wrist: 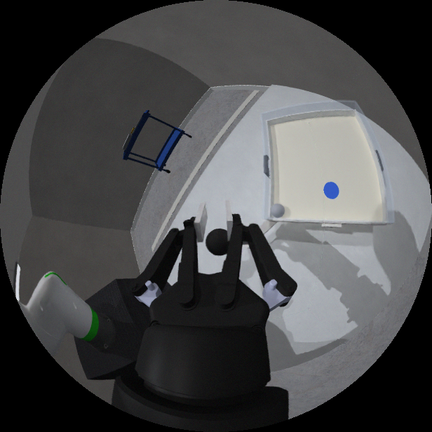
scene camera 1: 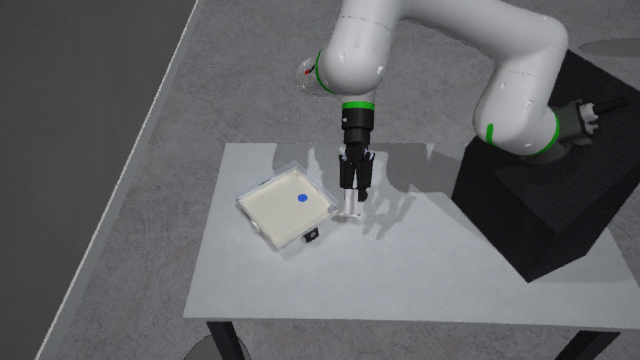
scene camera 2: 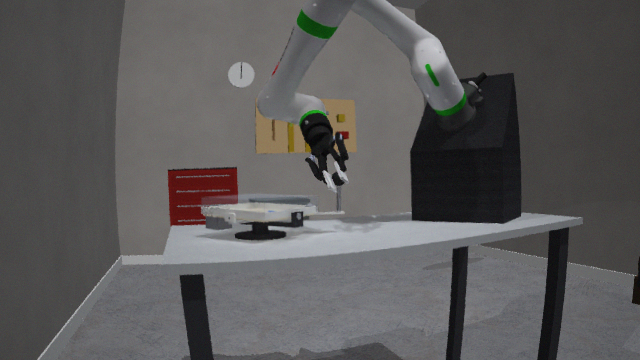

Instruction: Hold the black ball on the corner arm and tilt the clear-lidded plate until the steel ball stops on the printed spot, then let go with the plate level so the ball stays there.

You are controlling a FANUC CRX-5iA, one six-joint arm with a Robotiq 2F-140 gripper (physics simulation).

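The clear-lidded plate (scene camera 1: pixel 275 215) (scene camera 2: pixel 240 212) (wrist: pixel 310 150) looks close to level on its black stand. The steel ball (scene camera 1: pixel 332 209) (wrist: pixel 277 210) lies in the corner nearest the corner arm (scene camera 2: pixel 329 213) (wrist: pixel 269 231), away from the blue printed spot (scene camera 1: pixel 302 198) (wrist: pixel 331 190). The black ball (scene camera 2: pixel 339 179) (wrist: pixel 218 242) tops the upright post (scene camera 2: pixel 339 200) on that arm. My gripper (scene camera 1: pixel 353 206) (scene camera 2: pixel 339 184) (wrist: pixel 215 209) points down at it; its pale pads stand close on either side of the ball and look shut on it. In scene camera 1 the black ball is hard to tell from the dark fingers.
A large black pedestal (scene camera 1: pixel 505 220) (scene camera 2: pixel 462 185) stands on the table (scene camera 1: pixel 400 280) (scene camera 2: pixel 360 240), right of the plate, with a second arm's wrist (scene camera 1: pixel 520 120) (scene camera 2: pixel 445 95) against it. A red drawer cabinet (scene camera 2: pixel 202 197) stands behind the table. A blue cart (wrist: pixel 170 149) shows in the wrist view.
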